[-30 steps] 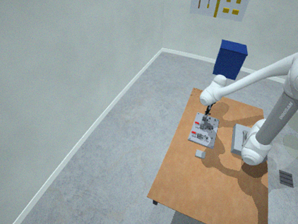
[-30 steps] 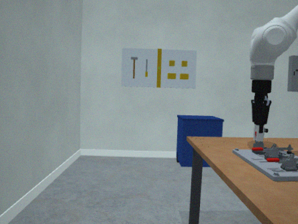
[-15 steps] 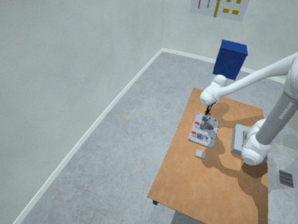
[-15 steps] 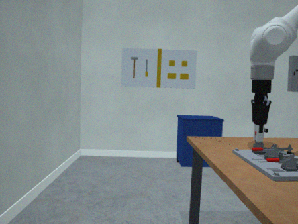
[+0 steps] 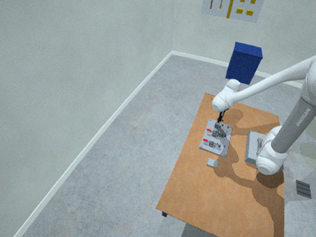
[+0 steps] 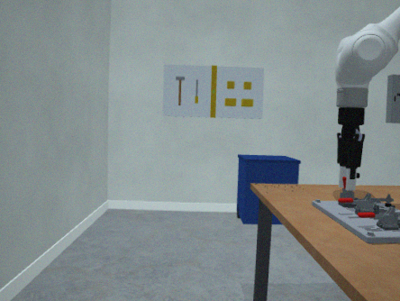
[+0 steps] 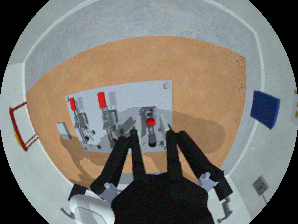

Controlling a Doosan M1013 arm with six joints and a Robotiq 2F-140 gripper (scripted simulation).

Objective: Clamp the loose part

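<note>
My hand is 38 cm to the right of the grey part, 9 cm above it and 6 cm past it. Also, from my hand: grey fixture plate 11 cm to the left, 9 cm below, 3 cm behind.
</note>
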